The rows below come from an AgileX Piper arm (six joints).
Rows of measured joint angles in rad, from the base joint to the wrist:
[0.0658, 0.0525, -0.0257, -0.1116, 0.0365, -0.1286]
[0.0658, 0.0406, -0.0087, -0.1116, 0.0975, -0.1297]
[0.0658, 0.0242, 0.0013, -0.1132, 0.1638, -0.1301]
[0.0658, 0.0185, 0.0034, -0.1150, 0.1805, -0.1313]
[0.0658, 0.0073, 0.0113, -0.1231, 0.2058, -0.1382]
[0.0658, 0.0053, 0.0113, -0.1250, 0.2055, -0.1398]
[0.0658, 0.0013, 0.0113, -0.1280, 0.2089, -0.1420]
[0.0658, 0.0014, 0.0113, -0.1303, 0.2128, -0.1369]
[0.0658, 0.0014, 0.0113, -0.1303, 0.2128, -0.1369]
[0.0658, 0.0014, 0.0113, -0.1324, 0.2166, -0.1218]
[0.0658, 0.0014, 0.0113, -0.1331, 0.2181, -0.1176]
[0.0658, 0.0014, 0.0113, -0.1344, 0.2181, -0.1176]
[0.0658, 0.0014, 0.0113, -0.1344, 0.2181, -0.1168]
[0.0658, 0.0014, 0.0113, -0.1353, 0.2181, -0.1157]
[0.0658, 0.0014, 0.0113, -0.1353, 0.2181, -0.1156]
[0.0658, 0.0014, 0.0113, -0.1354, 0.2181, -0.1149]
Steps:
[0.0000, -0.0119, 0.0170, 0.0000, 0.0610, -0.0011]
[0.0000, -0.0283, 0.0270, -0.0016, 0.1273, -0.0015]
[0.0000, -0.0340, 0.0291, -0.0034, 0.1440, -0.0027]
[0.0000, -0.0452, 0.0370, -0.0115, 0.1693, -0.0096]
[0.0000, -0.0472, 0.0370, -0.0134, 0.1690, -0.0112]
[0.0000, -0.0512, 0.0370, -0.0164, 0.1724, -0.0134]
[0.0000, -0.0511, 0.0370, -0.0187, 0.1763, -0.0083]
[0.0000, -0.0511, 0.0370, -0.0187, 0.1763, -0.0083]
[0.0000, -0.0511, 0.0370, -0.0208, 0.1801, 0.0068]
[0.0000, -0.0511, 0.0370, -0.0215, 0.1816, 0.0110]
[0.0000, -0.0511, 0.0370, -0.0228, 0.1816, 0.0110]
[0.0000, -0.0511, 0.0370, -0.0228, 0.1816, 0.0118]
[0.0000, -0.0511, 0.0370, -0.0237, 0.1816, 0.0129]
[0.0000, -0.0511, 0.0370, -0.0237, 0.1816, 0.0130]
[0.0000, -0.0511, 0.0370, -0.0238, 0.1816, 0.0137]

